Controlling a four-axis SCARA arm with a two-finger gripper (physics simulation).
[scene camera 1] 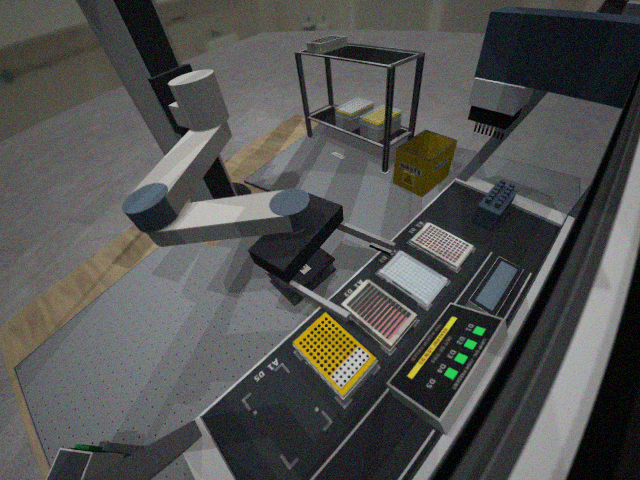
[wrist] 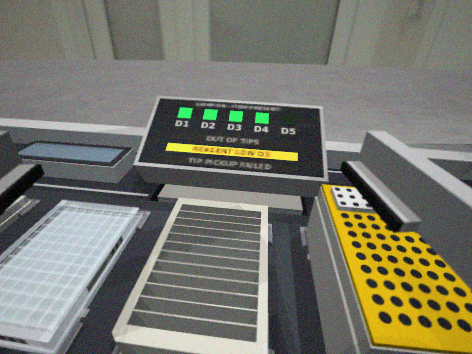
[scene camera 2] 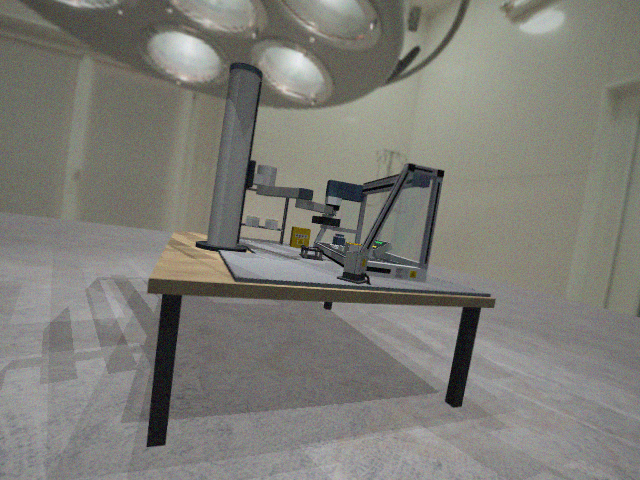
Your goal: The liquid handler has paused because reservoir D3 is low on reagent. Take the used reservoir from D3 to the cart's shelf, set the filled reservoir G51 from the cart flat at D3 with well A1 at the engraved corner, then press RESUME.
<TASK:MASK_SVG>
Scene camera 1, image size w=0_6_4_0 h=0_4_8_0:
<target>my gripper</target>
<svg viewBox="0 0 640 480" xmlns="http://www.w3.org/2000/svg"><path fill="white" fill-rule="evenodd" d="M308 193L313 219L306 228L297 232L263 235L248 249L248 252L255 264L275 275L280 283L347 323L352 312L331 300L324 299L292 279L335 229L371 243L369 247L387 255L394 252L396 243L343 222L342 205Z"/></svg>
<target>clear well plate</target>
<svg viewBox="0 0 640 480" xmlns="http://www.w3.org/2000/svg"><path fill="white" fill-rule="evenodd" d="M399 251L378 274L427 308L448 282L447 278L407 253Z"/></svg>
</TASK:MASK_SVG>
